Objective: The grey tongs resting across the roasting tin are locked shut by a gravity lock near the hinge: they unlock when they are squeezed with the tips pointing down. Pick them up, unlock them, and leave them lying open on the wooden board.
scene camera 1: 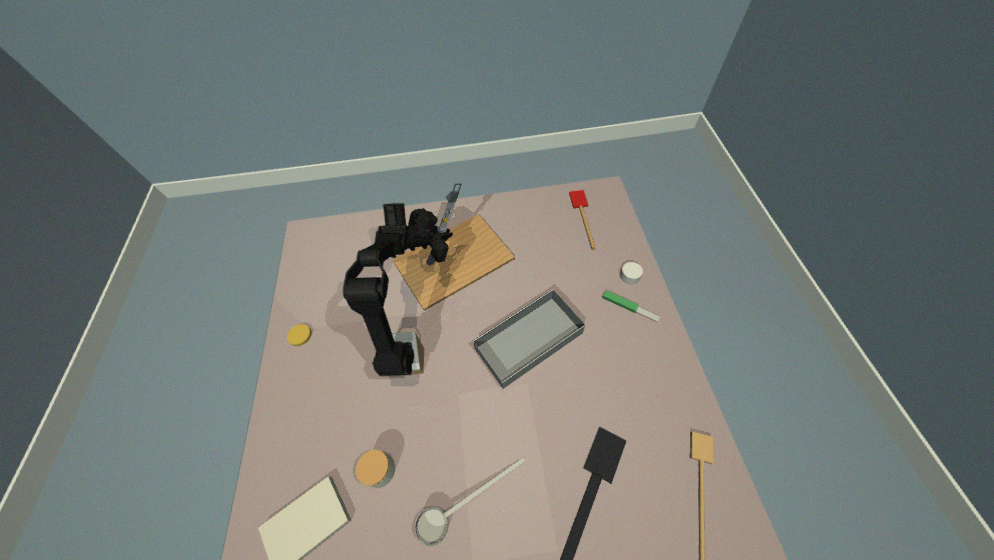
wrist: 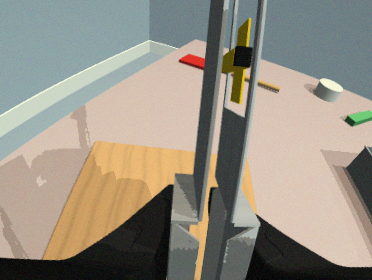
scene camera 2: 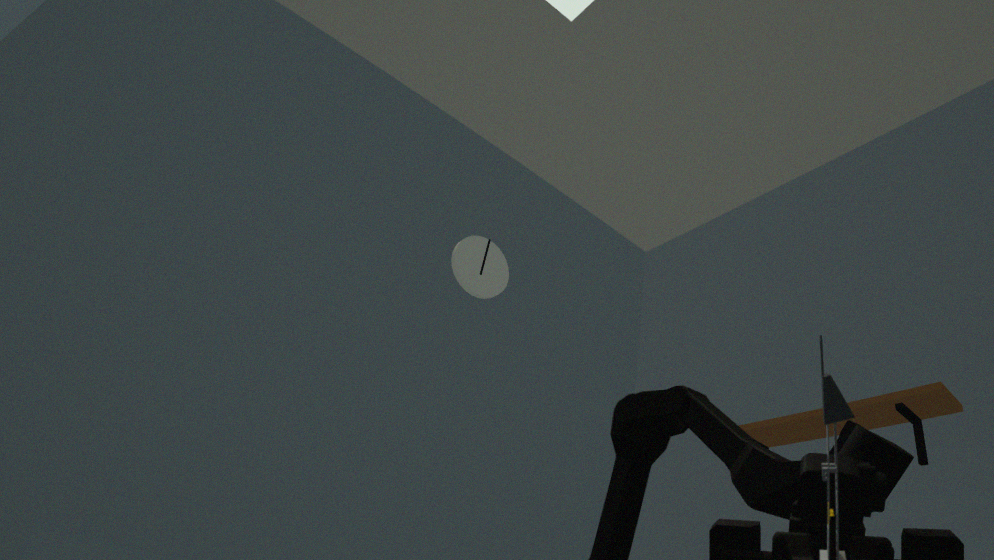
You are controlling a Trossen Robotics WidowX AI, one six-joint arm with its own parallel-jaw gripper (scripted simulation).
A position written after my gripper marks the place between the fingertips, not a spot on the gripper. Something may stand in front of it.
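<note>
Black lock piece point(wrist: 238, 59), seen. Wooden board point(scene camera 1: 475, 251), also in the wrist view point(wrist: 117, 179). Grey roasting tin point(scene camera 1: 522, 341). My gripper point(scene camera 1: 450, 232), in the wrist view too point(wrist: 193, 194).
</note>
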